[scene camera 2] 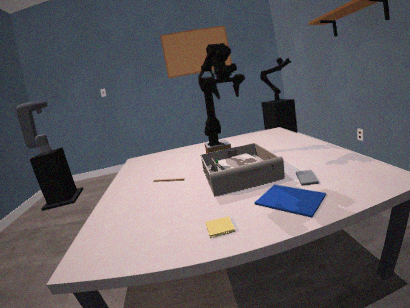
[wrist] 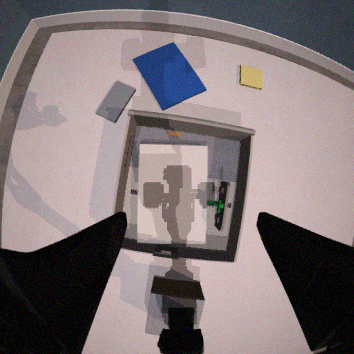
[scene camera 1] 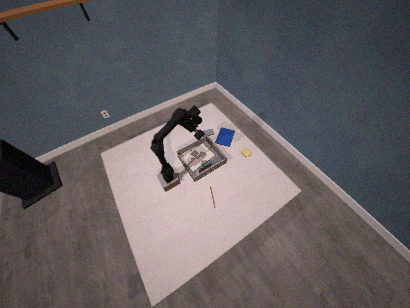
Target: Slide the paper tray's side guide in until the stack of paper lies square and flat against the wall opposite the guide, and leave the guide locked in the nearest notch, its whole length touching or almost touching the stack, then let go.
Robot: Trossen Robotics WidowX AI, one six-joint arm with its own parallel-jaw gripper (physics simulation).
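Pixels of known places: gripper, fingertip midpoint: [scene camera 2: 228, 97] [wrist: 192, 219]; arm's base, link origin: [scene camera 2: 214, 143] [wrist: 180, 317] [scene camera 1: 168, 178].
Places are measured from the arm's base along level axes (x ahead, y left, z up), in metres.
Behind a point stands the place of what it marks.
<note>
The grey paper tray [scene camera 1: 211, 173] @(x 0.319, y -0.153, z -0.073 m) [scene camera 2: 247, 178] @(x 0.499, y -0.034, z -0.040 m) [wrist: 243, 195] @(x 0.316, y -0.146, z -0.005 m) stands on the table in front of the arm's base. The white paper stack [scene camera 2: 240, 161] @(x 0.291, y 0.032, z -0.042 m) [wrist: 172, 200] @(x 0.301, y 0.022, z -0.042 m) lies in it, with a narrow strip of tray floor showing between it and the left wall in the wrist view. The dark side guide [scene camera 1: 204, 166] @(x 0.285, y -0.102, z -0.011 m) [wrist: 220, 207] @(x 0.285, y -0.096, z -0.027 m), with a green piece, stands right of the stack. A gap separates its dark bar from the stack; the green piece reaches towards the stack's edge. My gripper [scene camera 1: 199, 131] @(x 0.320, y 0.011, z 0.270 m) [scene camera 2: 227, 95] @(x 0.320, y 0.011, z 0.270 m) [wrist: 192, 219] @(x 0.320, y 0.011, z 0.270 m) is open and empty, high above the tray. Arm shadows cover part of the stack.
A blue folder [scene camera 1: 225, 136] @(x 0.684, y 0.041, z -0.075 m) [scene camera 2: 291, 199] @(x 0.692, y 0.037, z -0.075 m) [wrist: 169, 76] @(x 0.665, y 0.037, z -0.075 m), a grey block [scene camera 2: 307, 177] @(x 0.598, y 0.190, z -0.073 m) [wrist: 116, 101] @(x 0.581, y 0.191, z -0.073 m) and a yellow pad [scene camera 1: 246, 152] @(x 0.691, y -0.224, z -0.073 m) [scene camera 2: 220, 227] @(x 0.702, y -0.227, z -0.073 m) [wrist: 251, 77] @(x 0.684, y -0.226, z -0.073 m) lie beyond the tray. A thin brown stick [scene camera 1: 213, 197] @(x 0.174, y -0.335, z -0.076 m) [scene camera 2: 169, 180] @(x 0.184, y -0.317, z -0.080 m) lies beside it.
</note>
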